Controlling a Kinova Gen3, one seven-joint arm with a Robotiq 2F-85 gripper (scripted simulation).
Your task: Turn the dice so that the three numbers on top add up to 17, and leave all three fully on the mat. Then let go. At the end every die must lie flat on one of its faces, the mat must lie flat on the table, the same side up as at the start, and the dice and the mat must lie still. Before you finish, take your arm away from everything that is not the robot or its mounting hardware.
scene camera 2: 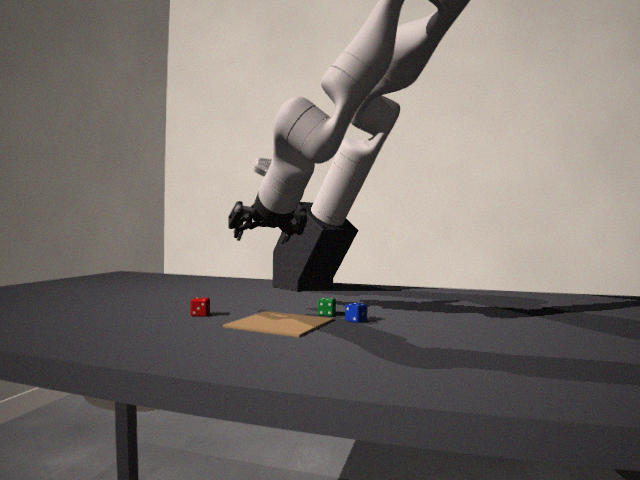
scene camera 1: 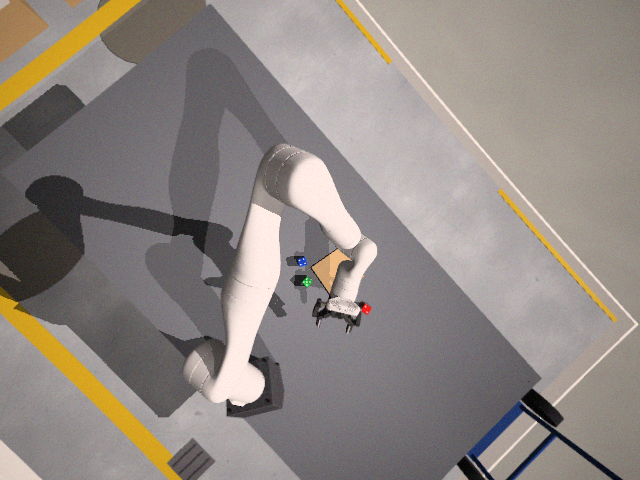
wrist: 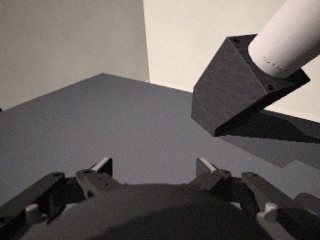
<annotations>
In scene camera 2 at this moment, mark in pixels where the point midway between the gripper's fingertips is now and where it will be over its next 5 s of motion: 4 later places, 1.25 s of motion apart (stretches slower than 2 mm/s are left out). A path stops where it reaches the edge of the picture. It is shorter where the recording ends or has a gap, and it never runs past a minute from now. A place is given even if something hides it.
The gripper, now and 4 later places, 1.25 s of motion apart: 260,238; 262,247; 258,252; 251,256; 240,256
</annotations>
